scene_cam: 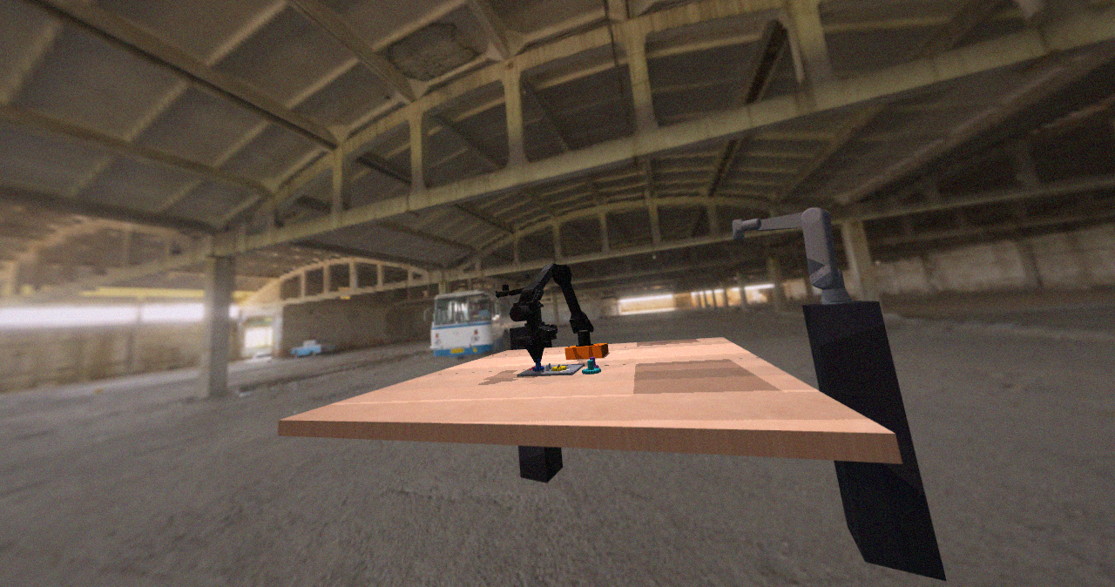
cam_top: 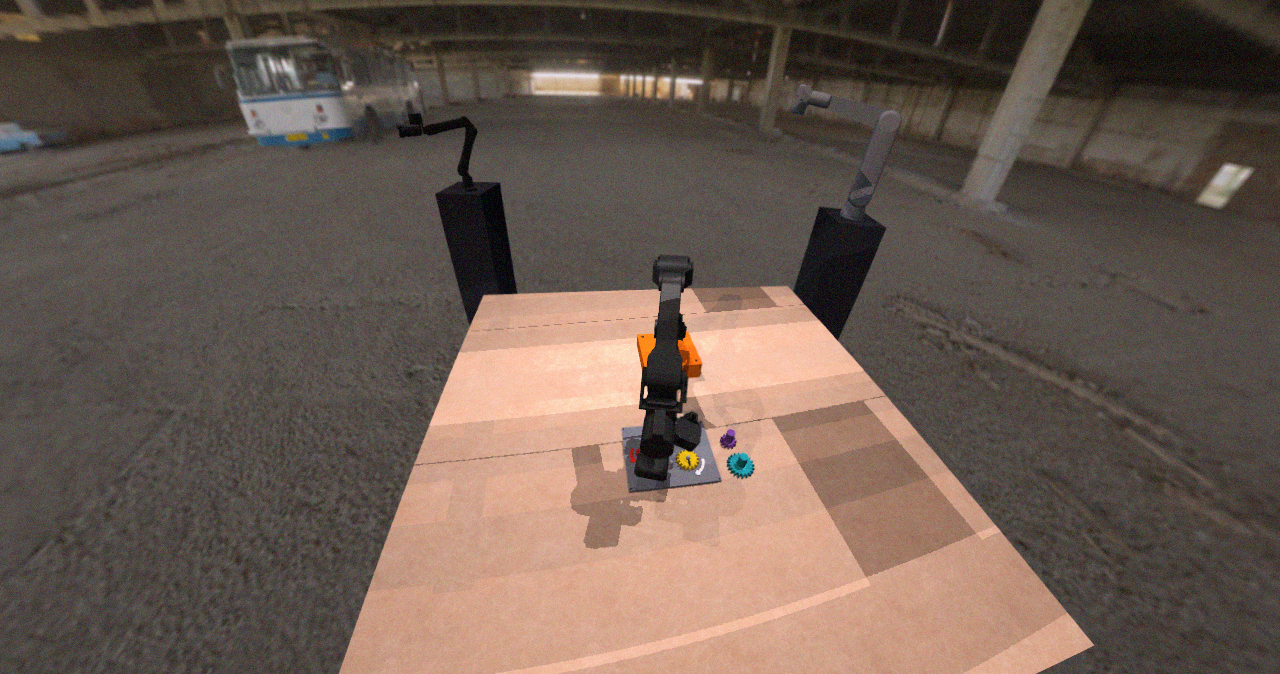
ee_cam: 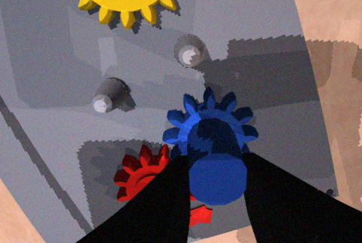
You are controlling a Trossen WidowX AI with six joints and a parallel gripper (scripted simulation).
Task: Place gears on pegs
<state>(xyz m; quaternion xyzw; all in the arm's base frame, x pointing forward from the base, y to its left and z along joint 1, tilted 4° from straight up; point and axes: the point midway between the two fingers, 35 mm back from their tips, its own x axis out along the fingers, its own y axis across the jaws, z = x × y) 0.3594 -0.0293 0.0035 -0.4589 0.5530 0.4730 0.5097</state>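
Now: the blue gear 10 mm below my gripper tip. Round my gripper tip: red gear 30 mm behind, 20 mm to the right, 20 mm below; yellow gear 80 mm to the left, 20 mm below, 20 mm behind; red arrow 50 mm to the right, 30 mm below, 20 mm behind.
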